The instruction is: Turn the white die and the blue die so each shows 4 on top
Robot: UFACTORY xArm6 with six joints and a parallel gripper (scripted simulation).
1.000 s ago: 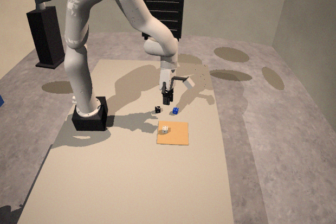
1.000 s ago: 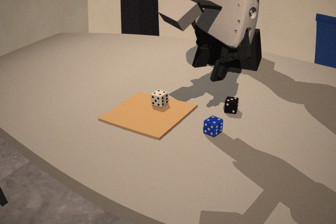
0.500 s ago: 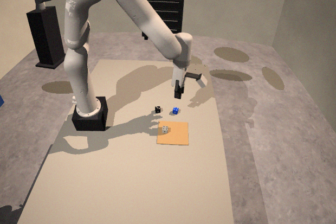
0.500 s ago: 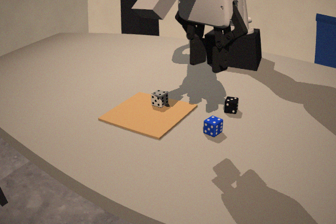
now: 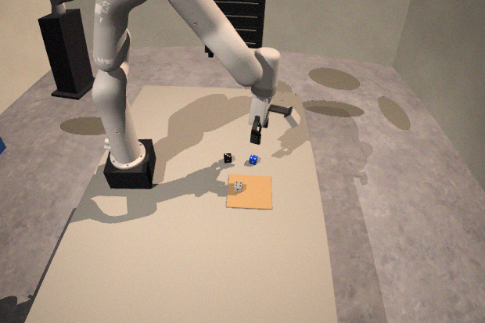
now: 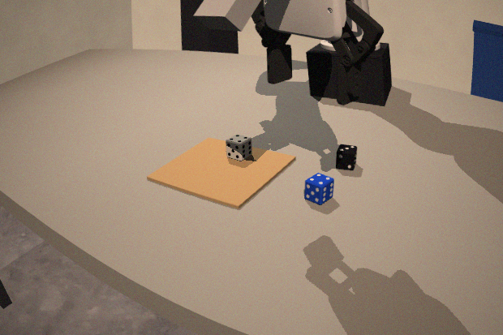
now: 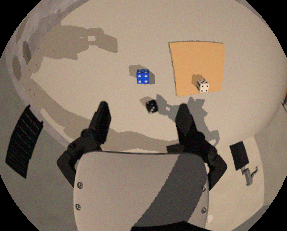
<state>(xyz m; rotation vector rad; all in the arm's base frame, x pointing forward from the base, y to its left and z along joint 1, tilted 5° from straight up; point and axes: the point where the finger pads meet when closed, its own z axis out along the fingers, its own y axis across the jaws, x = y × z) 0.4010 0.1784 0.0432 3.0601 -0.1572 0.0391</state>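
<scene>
My hand is 1 cm past the blue die and 13 cm above it. Also, from my hand: white die 3 cm behind, 14 cm to the right, 12 cm below; then orange mat 14 cm to the right, 14 cm below; then black die 10 cm behind, 1 cm to the right, 13 cm below.
</scene>
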